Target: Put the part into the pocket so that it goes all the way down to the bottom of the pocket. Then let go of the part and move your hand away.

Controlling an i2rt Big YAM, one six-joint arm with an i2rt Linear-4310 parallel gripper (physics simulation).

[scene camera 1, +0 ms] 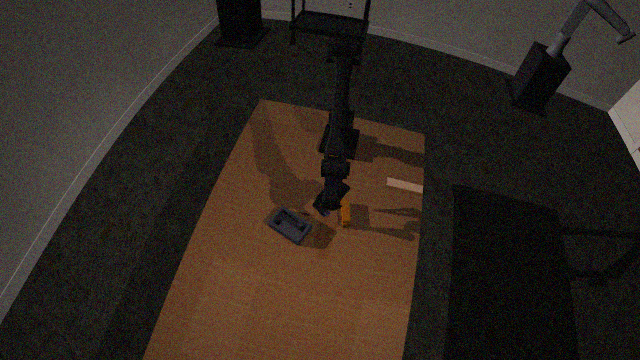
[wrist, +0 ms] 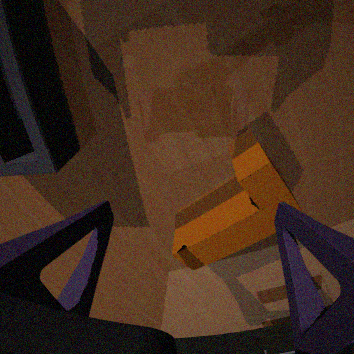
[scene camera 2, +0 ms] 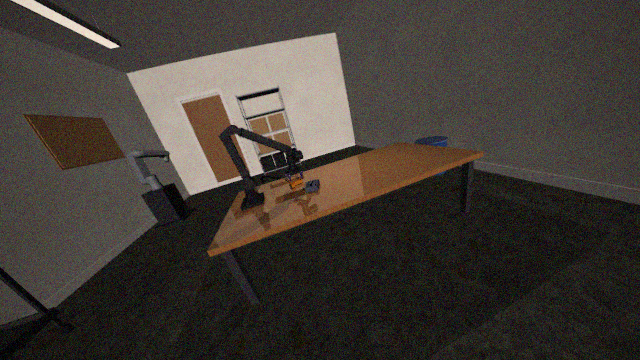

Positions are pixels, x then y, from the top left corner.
Labels:
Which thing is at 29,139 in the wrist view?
A blue-grey pocket block.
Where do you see a blue-grey pocket block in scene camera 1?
287,223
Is my gripper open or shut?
Open.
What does my gripper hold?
Nothing.

